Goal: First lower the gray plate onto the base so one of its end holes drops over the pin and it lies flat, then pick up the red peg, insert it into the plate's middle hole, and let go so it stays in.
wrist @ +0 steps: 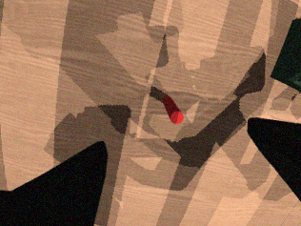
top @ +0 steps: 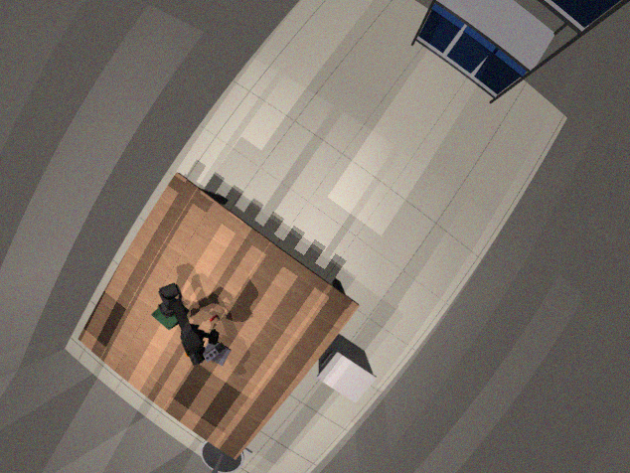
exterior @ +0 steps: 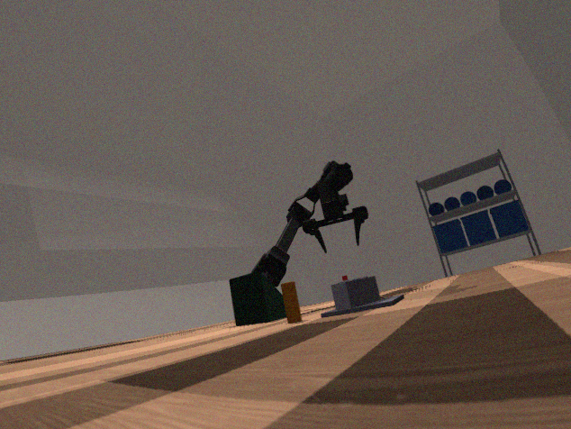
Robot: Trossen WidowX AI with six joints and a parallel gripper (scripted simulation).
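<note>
My gripper tip is now 110 mm above the red peg, 20 mm past it and 10 mm to the right of it. Round my gripper tip: dark base: 140 mm to the right, 140 mm below, 130 mm ahead; then gray plate: 160 mm to the right, 120 mm ahead, 110 mm below; then orange block: 250 mm to the right, 110 mm below, 20 mm ahead.
</note>
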